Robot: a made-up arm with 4 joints. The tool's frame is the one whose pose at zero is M. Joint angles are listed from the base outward.
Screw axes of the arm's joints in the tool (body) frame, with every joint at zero. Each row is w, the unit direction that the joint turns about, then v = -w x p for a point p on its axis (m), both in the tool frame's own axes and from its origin. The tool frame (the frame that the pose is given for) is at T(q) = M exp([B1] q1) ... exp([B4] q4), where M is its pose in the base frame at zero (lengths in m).
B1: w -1 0 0 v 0 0.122 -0.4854
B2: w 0 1 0 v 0.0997 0 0.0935
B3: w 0 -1 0 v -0.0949 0 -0.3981
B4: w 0 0 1 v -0.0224 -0.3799 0
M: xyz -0.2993 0.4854 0.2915 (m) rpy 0 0 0 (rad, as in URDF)
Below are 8 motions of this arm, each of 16 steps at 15 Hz.
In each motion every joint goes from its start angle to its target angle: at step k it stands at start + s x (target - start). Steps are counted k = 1, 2, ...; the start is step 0. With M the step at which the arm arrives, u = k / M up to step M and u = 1 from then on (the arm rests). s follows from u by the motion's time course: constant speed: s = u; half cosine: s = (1 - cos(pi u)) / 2; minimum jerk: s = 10 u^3 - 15 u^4 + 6 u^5.
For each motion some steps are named. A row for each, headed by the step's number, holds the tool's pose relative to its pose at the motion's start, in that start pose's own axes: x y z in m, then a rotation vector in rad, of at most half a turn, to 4 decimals.
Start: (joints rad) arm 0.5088 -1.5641 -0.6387 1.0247
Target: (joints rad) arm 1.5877 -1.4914 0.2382 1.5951
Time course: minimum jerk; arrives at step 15
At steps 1, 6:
1: 0.0002 0.0002 -0.0008 -0.0027 0.0004 0.0038
6: 0.0259 0.0095 -0.0833 -0.3036 0.0417 0.4781

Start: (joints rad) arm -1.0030 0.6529 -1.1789 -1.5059
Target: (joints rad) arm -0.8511 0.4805 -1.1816 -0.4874
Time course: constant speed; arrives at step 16
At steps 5, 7, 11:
5: 0.0155 -0.1027 0.0082 0.0543 -0.0010 0.2720
7: 0.0292 -0.1425 0.0075 0.0758 -0.0069 0.3806
11: 0.0687 -0.2167 0.0001 0.1168 -0.0282 0.5970

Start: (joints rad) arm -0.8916 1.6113 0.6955 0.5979
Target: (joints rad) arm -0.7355 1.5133 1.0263 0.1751
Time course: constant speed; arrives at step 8
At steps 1, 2, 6, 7, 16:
1: 0.0040 0.0196 -0.0196 -0.0393 -0.0384 -0.0680
2: 0.0103 0.0379 -0.0408 -0.0774 -0.0785 -0.1352
6: 0.0573 0.0949 -0.1371 -0.2155 -0.2559 -0.3947
7: 0.0742 0.1042 -0.1629 -0.2463 -0.3046 -0.4567
16: 0.0929 0.1112 -0.1888 -0.2756 -0.3549 -0.5172

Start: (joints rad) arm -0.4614 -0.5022 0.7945 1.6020
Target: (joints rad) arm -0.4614 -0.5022 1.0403 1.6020
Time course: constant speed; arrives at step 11
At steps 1, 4, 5, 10, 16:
1: 0.0001 0.0021 -0.0007 -0.0223 0.0007 0.0000
4: 0.0003 0.0084 -0.0029 -0.0893 0.0028 0.0000
5: 0.0003 0.0104 -0.0038 -0.1117 0.0035 0.0000
10: 0.0006 0.0203 -0.0087 -0.2233 0.0070 0.0000
16: 0.0007 0.0222 -0.0098 -0.2457 0.0077 0.0000

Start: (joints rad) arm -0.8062 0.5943 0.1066 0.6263
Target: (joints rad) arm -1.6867 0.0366 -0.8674 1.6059
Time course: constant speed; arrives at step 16
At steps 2, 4, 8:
2: -0.0118 -0.0553 0.0581 0.1072 -0.0207 0.1764
4: -0.0175 -0.1159 0.1043 0.2100 -0.0529 0.3571
8: -0.0076 -0.2386 0.1629 0.4003 -0.1512 0.7285

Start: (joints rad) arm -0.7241 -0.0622 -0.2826 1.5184
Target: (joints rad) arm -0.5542 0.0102 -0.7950 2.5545
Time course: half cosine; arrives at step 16
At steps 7, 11, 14, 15, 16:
7: 0.0299 -0.1790 -0.0405 0.2440 0.0275 0.3922
11: 0.0957 -0.3095 -0.1468 0.4786 -0.0441 0.7330
14: 0.1362 -0.3514 -0.2165 0.5887 -0.1149 0.8882
15: 0.1428 -0.3564 -0.2279 0.6051 -0.1280 0.9114
16: 0.1450 -0.3579 -0.2317 0.6106 -0.1325 0.9192

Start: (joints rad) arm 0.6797 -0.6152 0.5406 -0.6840
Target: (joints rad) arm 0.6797 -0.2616 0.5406 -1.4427
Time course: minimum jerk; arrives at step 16
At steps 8, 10, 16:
8: 0.0265 0.1319 -0.0132 -0.1364 0.1142 -0.3784
10: 0.0528 0.1831 -0.0339 -0.2124 0.1491 -0.5469
16: 0.0936 0.2340 -0.0723 -0.3165 0.1760 -0.7506

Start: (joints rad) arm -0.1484 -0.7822 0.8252 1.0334
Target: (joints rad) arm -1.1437 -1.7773 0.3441 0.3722
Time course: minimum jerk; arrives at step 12
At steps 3, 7, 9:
3: 0.0189 -0.0035 0.0086 -0.0483 -0.0233 -0.1713
7: 0.1393 -0.0728 0.0474 -0.3374 -0.1288 -1.0671
9: 0.1888 -0.1411 0.0609 -0.4927 -0.1682 -1.4477

